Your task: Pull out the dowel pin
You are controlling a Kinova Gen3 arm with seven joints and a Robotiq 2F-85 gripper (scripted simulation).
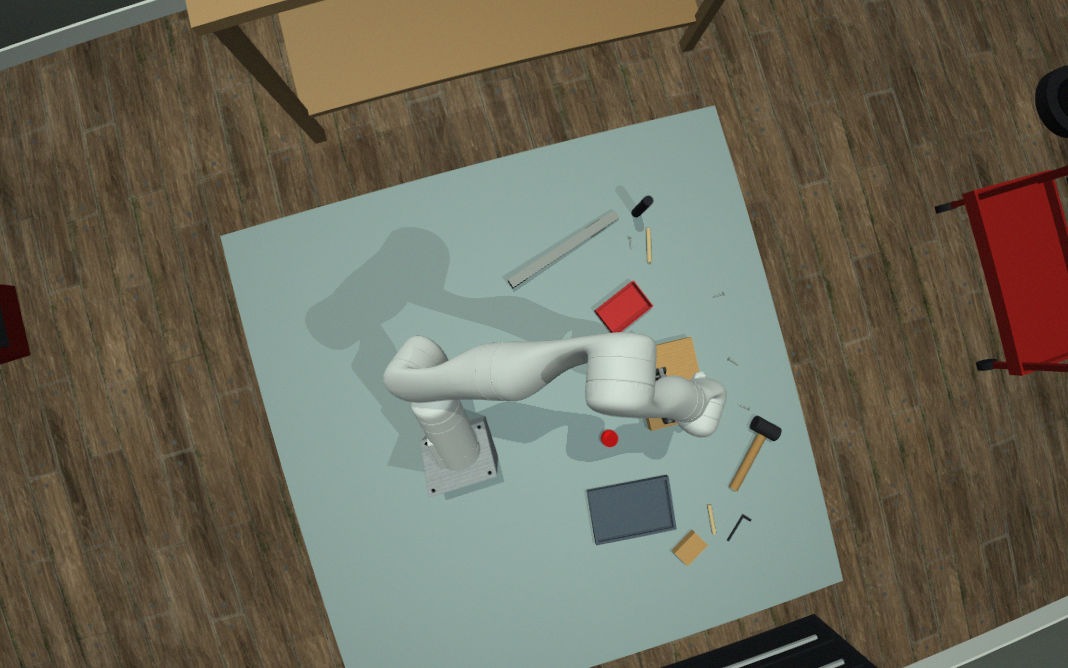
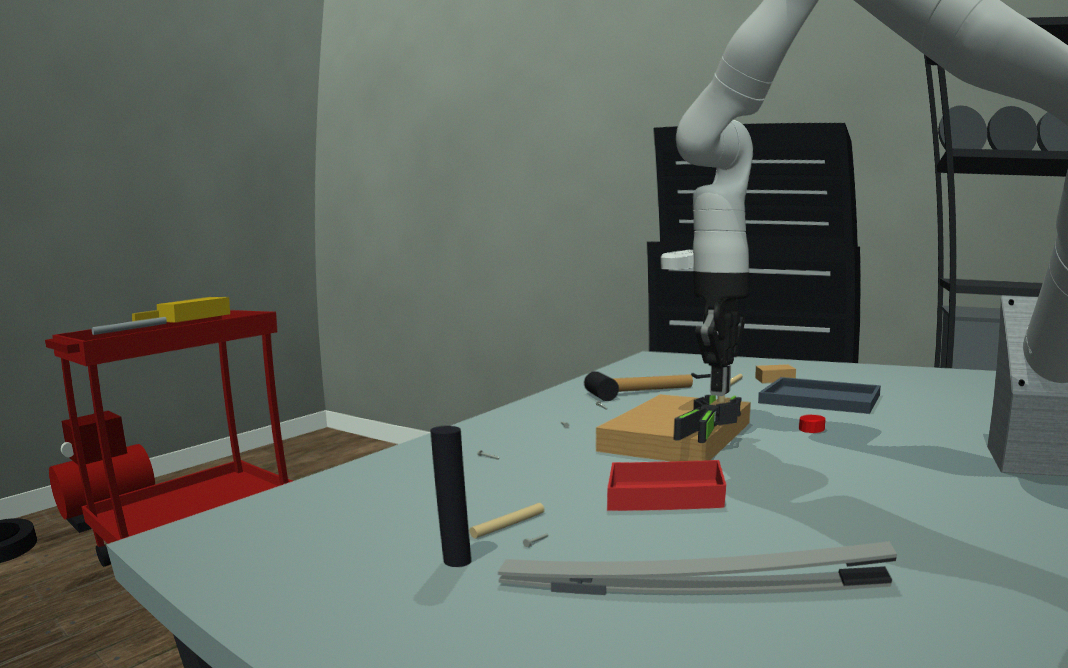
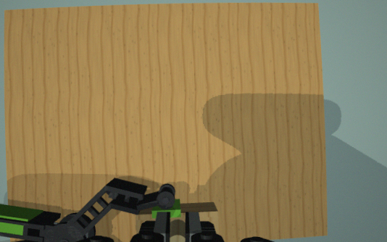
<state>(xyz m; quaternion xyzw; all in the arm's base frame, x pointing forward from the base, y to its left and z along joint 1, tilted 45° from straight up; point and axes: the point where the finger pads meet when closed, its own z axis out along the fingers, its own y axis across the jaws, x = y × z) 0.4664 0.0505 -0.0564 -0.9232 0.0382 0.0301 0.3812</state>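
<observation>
Right now the dowel pin is 20 mm below my hand. Also, from my hand: red puck: 120 mm behind, 90 mm to the right, 70 mm below; small wooden block: 40 mm below; wooden bench board: 50 mm ahead, 60 mm below.
</observation>
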